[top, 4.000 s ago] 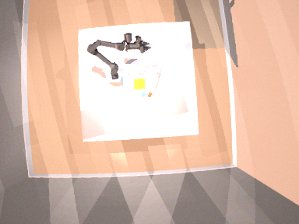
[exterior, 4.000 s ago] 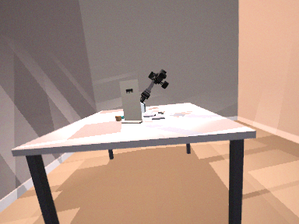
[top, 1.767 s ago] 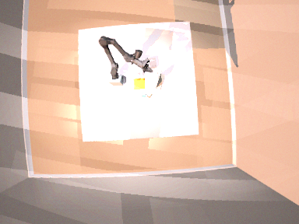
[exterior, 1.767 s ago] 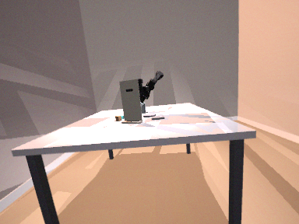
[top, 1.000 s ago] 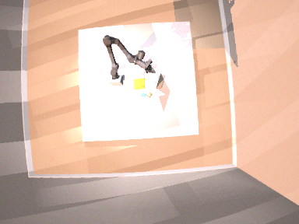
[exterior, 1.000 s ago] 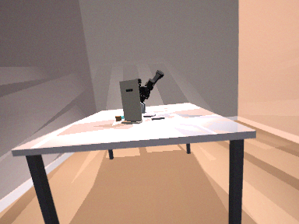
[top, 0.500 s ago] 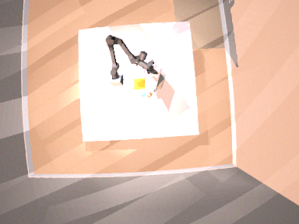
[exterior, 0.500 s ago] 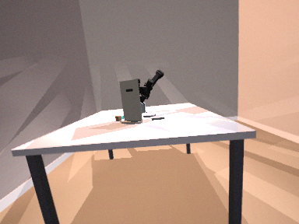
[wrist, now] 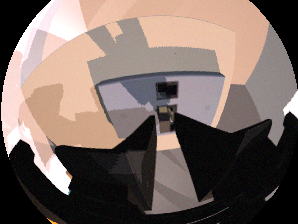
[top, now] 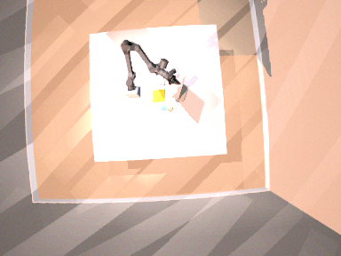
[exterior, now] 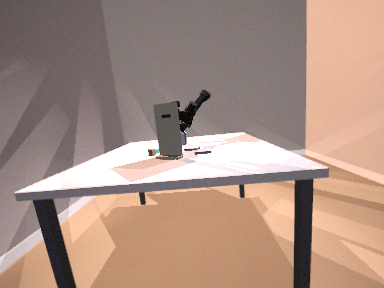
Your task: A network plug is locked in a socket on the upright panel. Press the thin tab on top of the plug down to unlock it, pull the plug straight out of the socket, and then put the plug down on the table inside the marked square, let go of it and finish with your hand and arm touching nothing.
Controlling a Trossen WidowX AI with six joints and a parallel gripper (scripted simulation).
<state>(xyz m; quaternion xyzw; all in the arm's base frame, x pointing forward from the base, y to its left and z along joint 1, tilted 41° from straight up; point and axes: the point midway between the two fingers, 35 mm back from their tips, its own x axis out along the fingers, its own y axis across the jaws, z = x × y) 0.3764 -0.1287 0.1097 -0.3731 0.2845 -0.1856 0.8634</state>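
Now: gripper tip 1 cm short of the network plug. The rest, counted from my gripper tip: orange marked square: 25 cm below, 19 cm behind, 1 cm to the right; brown piece: 23 cm below, 15 cm to the right, 9 cm behind; grey panel: 10 cm below, 2 cm ahead, 1 cm to the right.
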